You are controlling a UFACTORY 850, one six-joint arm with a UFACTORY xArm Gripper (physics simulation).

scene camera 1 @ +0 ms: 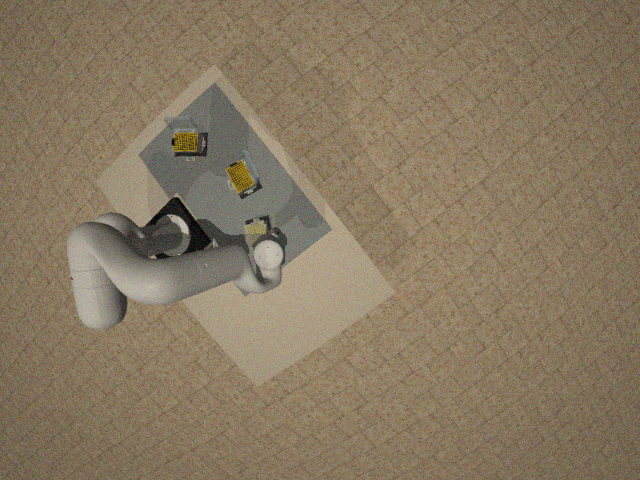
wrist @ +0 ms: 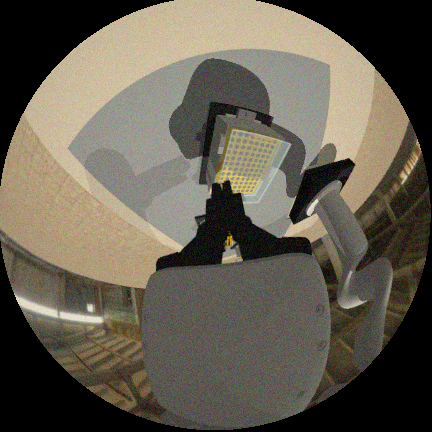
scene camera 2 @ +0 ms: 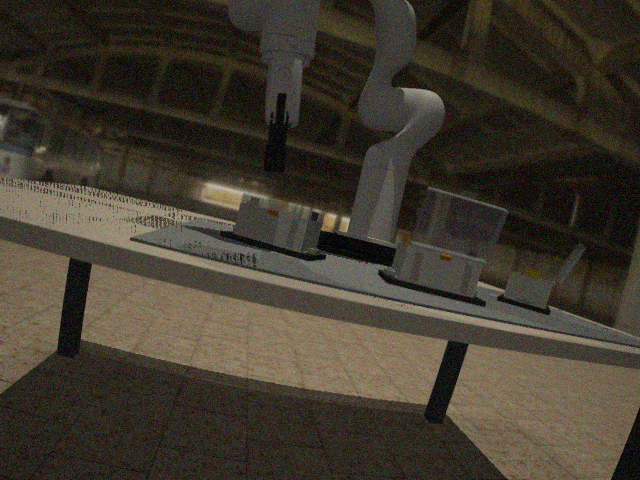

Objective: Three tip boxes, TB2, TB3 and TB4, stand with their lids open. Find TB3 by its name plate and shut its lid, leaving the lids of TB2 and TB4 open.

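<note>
My gripper (scene camera 2: 274, 169) (wrist: 223, 192) is shut and empty, in the air above the tip box nearest the arm's wrist. That box (scene camera 1: 255, 227) (scene camera 2: 273, 222) (wrist: 250, 160) has its clear lid folded down over the yellow tip rack; I cannot tell if it is fully seated. The arm partly hides it in scene camera 1. The middle box (scene camera 1: 240, 176) (scene camera 2: 439, 268) has its lid (scene camera 2: 460, 222) standing open. The far box (scene camera 1: 186, 142) (scene camera 2: 527, 289) also has its lid (scene camera 2: 571, 263) open, leaning back. The name plates are too small and blurred to read.
The boxes stand on a grey mat (scene camera 1: 232, 129) (wrist: 300, 90) on the pale table (scene camera 1: 310, 310) (scene camera 2: 31, 235). The arm's black base plate (scene camera 1: 175, 206) (wrist: 310, 185) is beside the mat. The forearm (scene camera 1: 180, 276) reaches across the table toward the nearest box.
</note>
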